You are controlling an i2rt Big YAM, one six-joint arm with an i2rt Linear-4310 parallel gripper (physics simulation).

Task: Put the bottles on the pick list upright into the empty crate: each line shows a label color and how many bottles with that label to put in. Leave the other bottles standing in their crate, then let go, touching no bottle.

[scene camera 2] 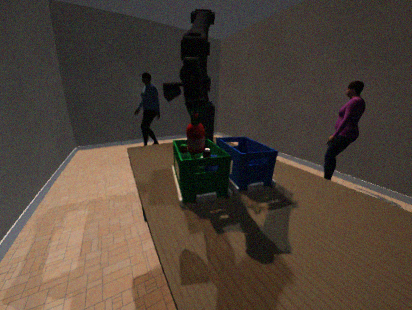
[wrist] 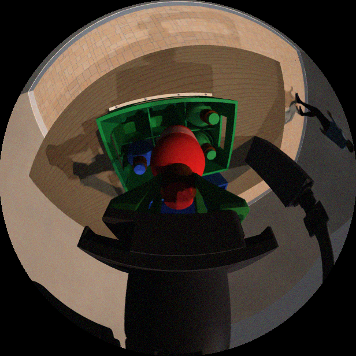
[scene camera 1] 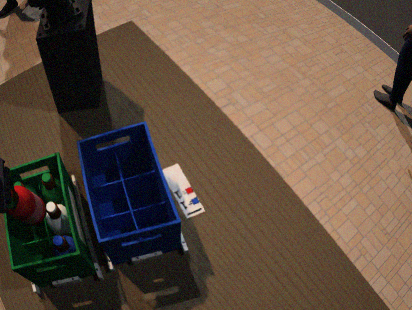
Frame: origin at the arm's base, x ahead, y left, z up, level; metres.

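Seen in the pictures: gripper, between the fingertips: [scene camera 2: 195,123] [scene camera 1: 13,198]; arm's base, origin of its link: [scene camera 1: 60,16].
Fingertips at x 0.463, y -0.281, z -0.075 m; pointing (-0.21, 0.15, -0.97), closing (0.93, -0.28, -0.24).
Pixels of each thing's middle, then the offset from my fingertips to it.
- red bottle, middle of its body: [scene camera 1: 20,203] [scene camera 2: 195,132] dx -0.008, dy +0.004, dz -0.040 m
- green crate, middle of its body: [scene camera 1: 46,223] [scene camera 2: 197,165] dx -0.020, dy +0.020, dz -0.193 m
- white bottle, middle of its body: [scene camera 1: 59,219] [scene camera 2: 206,164] dx -0.012, dy +0.062, dz -0.195 m
- blue bottle, middle of its body: [scene camera 1: 67,251] [scene camera 2: 213,173] dx +0.074, dy +0.044, dz -0.195 m
- blue crate, middle of its body: [scene camera 1: 126,196] [scene camera 2: 241,159] dx +0.018, dy +0.256, dz -0.193 m
- pick list, middle of its body: [scene camera 1: 182,190] dx +0.033, dy +0.406, dz -0.279 m
My gripper [scene camera 2: 196,114] [wrist: 177,177] is shut on the neck of a red bottle [scene camera 1: 27,204] [scene camera 2: 196,138] [wrist: 178,152], held upright with most of its body above the green crate [scene camera 1: 65,262] [scene camera 2: 205,187] [wrist: 232,125]. In that crate stand a white bottle [scene camera 1: 58,219], a blue bottle [scene camera 1: 62,244] [wrist: 140,151] and two green bottles [scene camera 1: 48,187] [wrist: 201,114]. The red bottle hides the white one in the wrist view. The blue crate [scene camera 1: 117,247] [scene camera 2: 255,172] beside it holds no bottles. The pick list [scene camera 1: 182,177] shows a red and a blue square; its counts are too blurred to read.
The black pedestal [scene camera 1: 72,75] stands behind the crates. The two crates stand side by side with a narrow gap; the blue crate has crossing dividers. A person in blue [scene camera 2: 149,102] and a person in purple [scene camera 2: 348,117] stand away from the crates.
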